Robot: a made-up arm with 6 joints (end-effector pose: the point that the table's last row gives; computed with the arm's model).
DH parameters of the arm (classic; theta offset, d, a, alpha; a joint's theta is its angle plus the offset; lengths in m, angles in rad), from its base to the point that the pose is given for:
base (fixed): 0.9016 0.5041 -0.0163 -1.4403
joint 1: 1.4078 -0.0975 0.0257 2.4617
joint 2: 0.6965 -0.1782 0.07 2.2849
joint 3: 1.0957 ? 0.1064 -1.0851
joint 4: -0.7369 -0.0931 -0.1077 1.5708
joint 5: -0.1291 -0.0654 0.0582 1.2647
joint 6: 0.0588 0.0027 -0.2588 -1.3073
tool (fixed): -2.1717 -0.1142 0 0
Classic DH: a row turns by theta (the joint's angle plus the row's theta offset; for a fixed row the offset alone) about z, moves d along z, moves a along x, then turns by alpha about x.
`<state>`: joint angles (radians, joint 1 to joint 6).
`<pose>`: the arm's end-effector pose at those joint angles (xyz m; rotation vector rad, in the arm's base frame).
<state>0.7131 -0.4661 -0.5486 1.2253 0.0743 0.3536</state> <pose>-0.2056 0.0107 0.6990 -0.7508 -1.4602 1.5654</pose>
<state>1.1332 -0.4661 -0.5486 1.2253 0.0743 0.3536</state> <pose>-0.1539 0.0703 0.7258 -0.6656 -1.0590 1.8928</pose>
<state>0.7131 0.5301 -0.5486 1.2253 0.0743 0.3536</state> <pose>-0.1983 -0.1071 0.7230 -0.4815 -1.6731 0.4754</pose>
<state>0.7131 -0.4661 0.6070 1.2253 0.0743 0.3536</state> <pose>-0.3577 0.0220 0.4849 1.5241 1.5419 -1.9908</pose>
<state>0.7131 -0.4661 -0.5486 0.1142 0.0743 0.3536</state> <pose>0.0056 -0.0283 0.3818 -0.4908 -0.2369 1.5989</pose>
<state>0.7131 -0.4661 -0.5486 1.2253 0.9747 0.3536</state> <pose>-0.2186 0.0718 0.5950 -1.7626 -1.0772 1.8060</pose>
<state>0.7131 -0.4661 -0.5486 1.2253 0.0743 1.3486</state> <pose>-0.0627 0.0219 0.4720 -0.7975 -0.3007 1.7577</pose>
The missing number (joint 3, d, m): 0.2162
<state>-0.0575 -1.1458 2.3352 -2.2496 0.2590 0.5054</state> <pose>-0.2664 -0.3676 0.8620 -1.5042 -0.3314 -0.6934</pose>
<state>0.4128 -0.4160 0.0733 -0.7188 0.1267 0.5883</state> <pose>0.1056 -0.2259 0.1763 -0.7223 0.4315 1.2606</pose>
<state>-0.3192 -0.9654 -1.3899 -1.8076 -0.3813 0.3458</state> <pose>-0.3419 0.0047 -0.1039 0.6588 1.1871 0.9423</pose>
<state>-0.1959 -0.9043 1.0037 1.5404 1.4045 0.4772</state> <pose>-0.1410 0.0367 0.1890 2.0538 0.2867 0.3937</pose>
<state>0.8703 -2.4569 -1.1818 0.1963 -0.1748 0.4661</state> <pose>0.0420 -0.2315 0.5163 -1.3921 1.3368 1.6962</pose>
